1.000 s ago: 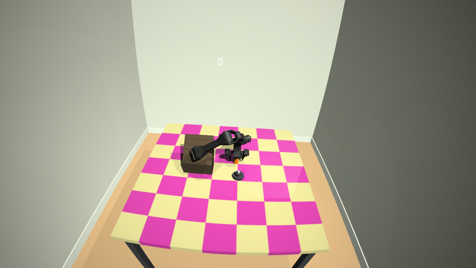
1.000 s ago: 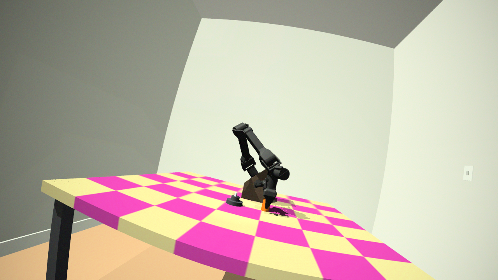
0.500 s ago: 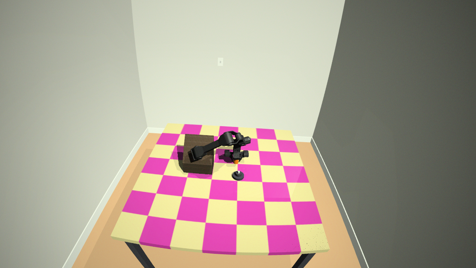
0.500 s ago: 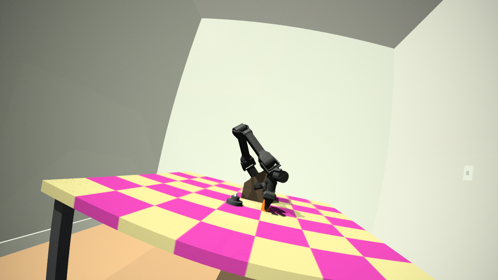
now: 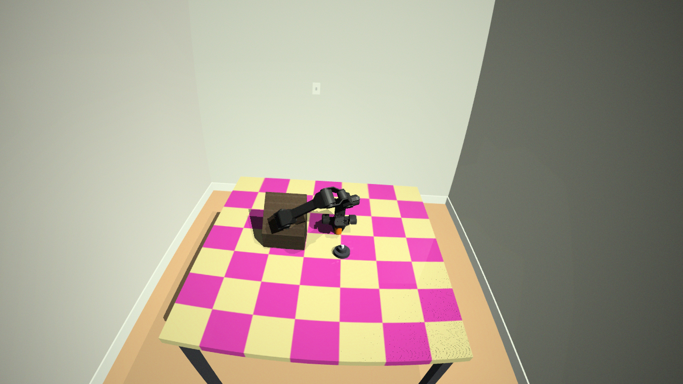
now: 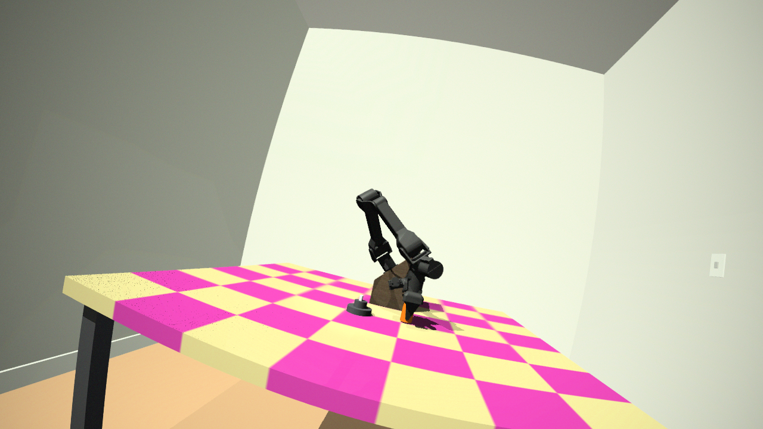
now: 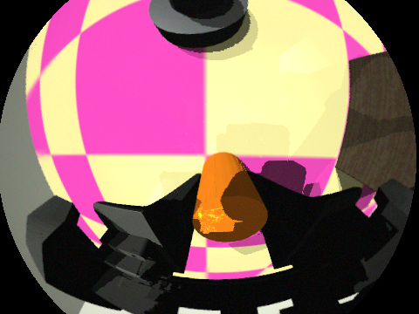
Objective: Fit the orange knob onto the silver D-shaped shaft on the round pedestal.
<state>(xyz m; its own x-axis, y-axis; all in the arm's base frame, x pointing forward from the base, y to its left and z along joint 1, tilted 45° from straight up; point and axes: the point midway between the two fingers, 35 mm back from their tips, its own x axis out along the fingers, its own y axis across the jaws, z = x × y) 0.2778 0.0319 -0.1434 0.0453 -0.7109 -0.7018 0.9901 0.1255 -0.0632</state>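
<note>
My gripper tip is now 16 cm to the left of the round dark pedestal, 3 cm short of it and 2 cm below it. Round my gripper tip: orange knob (3 cm above).
</note>
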